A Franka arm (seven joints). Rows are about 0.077 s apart.
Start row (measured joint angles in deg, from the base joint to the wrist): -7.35, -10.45, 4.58, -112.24, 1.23, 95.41, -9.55
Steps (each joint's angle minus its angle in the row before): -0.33, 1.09, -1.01, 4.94, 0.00, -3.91, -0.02; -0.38, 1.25, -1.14, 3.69, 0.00, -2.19, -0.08; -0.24, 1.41, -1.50, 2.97, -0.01, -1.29, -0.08; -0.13, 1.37, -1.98, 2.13, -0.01, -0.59, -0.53; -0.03, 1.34, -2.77, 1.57, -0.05, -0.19, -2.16; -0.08, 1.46, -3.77, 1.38, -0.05, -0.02, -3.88; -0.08, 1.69, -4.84, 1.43, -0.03, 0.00, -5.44
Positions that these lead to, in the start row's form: -7.68, -9.36, 3.57, -107.30, 1.23, 91.50, -9.57; -8.06, -8.11, 2.43, -103.61, 1.23, 89.31, -9.65; -8.30, -6.70, 0.93, -100.64, 1.22, 88.02, -9.73; -8.43, -5.33, -1.05, -98.51, 1.21, 87.43, -10.26; -8.46, -3.99, -3.82, -96.94, 1.16, 87.24, -12.42; -8.54, -2.53, -7.59, -95.56, 1.11, 87.22, -16.30; -8.62, -0.84, -12.43, -94.13, 1.08, 87.22, -21.74
